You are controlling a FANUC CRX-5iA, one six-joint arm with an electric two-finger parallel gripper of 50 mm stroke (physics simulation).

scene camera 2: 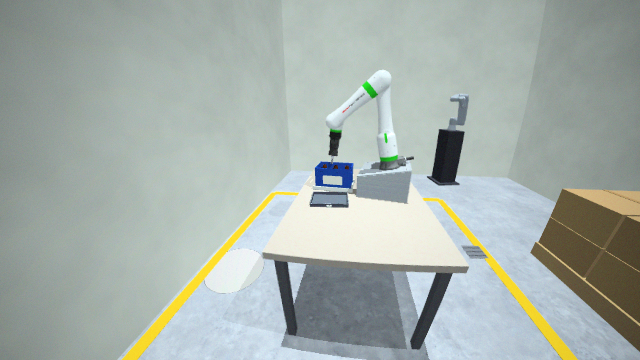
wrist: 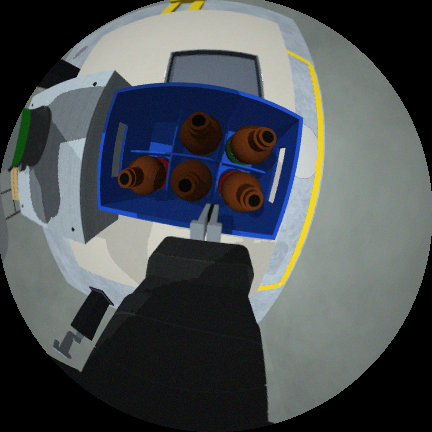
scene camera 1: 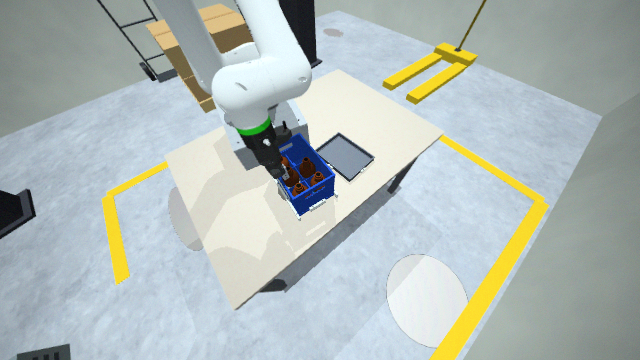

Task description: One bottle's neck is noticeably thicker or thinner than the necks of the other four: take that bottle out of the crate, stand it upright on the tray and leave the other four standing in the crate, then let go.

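Frame: origin at the arm's base, x ahead, y left, z up, level; centimetres.
Seen in the pictures: gripper, fingertip midpoint: (scene camera 2: pixel 331 163) (wrist: pixel 211 212) (scene camera 1: pixel 286 177); arm's base, link origin: (scene camera 2: pixel 389 167).
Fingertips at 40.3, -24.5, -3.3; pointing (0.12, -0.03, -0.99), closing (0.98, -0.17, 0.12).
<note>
Pixels of each thing's top centre, then the offset from my fingertips to it, as dx, dy, dz. "*": a spot on its surface instead. Level surfaces: height alone.
- blue crate, top centre: (wrist: pixel 189 150) (scene camera 1: pixel 296 162) (scene camera 2: pixel 334 165) -1.8, +7.7, +0.5
- left bottle, top centre: (wrist: pixel 123 178) -11.8, +5.9, -0.7
- grey tray, surface spot: (wrist: pixel 215 70) (scene camera 1: pixel 345 155) (scene camera 2: pixel 328 200) * +4.4, +34.5, -16.5
- table, surface height: dz -17.0
The blue crate (scene camera 1: pixel 327 188) (scene camera 2: pixel 346 180) (wrist: pixel 145 102) stands on the table with five brown bottles upright in it. In the wrist view the row near the tray holds a middle bottle (wrist: pixel 201 137) and a right bottle (wrist: pixel 248 146); its left compartment is empty. The other row holds a left bottle (wrist: pixel 145 175), a middle bottle (wrist: pixel 192 172) and a right bottle (wrist: pixel 237 187). I cannot tell whose neck differs. My gripper (scene camera 1: pixel 286 175) (scene camera 2: pixel 332 160) (wrist: pixel 211 212) is shut and empty, over the crate's side away from the tray. The grey tray (scene camera 1: pixel 345 154) (scene camera 2: pixel 329 200) (wrist: pixel 215 70) is empty.
The robot's grey base block (scene camera 2: pixel 384 185) (wrist: pixel 100 155) stands beside the crate. A white strip (scene camera 1: pixel 317 205) (scene camera 2: pixel 330 189) runs along the crate's foot. The table (scene camera 1: pixel 390 117) (scene camera 2: pixel 370 235) carries them all. Stacked cartons (scene camera 1: pixel 230 35) (scene camera 2: pixel 595 235) stand on the floor.
</note>
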